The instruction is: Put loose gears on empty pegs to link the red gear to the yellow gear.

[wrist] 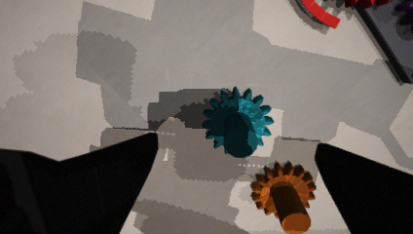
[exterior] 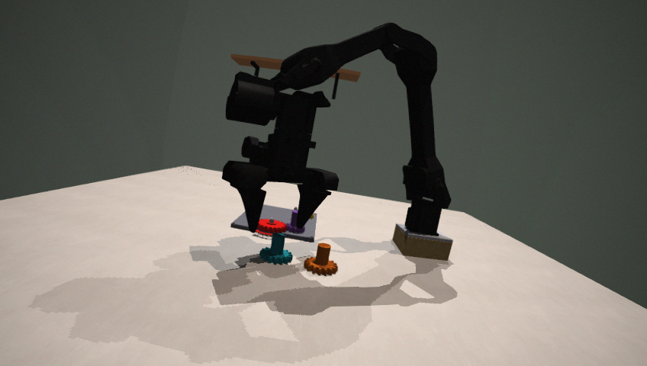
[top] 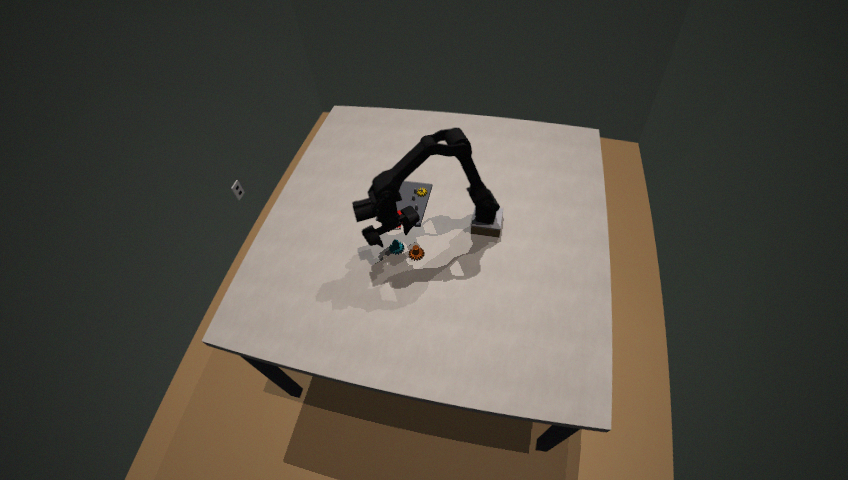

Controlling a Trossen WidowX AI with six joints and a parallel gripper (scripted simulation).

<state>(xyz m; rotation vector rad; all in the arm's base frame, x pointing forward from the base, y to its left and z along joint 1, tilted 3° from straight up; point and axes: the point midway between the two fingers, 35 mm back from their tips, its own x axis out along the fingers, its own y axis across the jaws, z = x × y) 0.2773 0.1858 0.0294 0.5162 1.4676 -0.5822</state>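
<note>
Right now my gripper tip is 30 mm above the teal gear. Round my gripper tip: red gear: 130 mm to the right, 40 mm ahead, 30 mm below; then red arrow: 90 mm to the right, 40 mm below, 40 mm ahead; then orange gear: 80 mm behind, 30 mm below.
</note>
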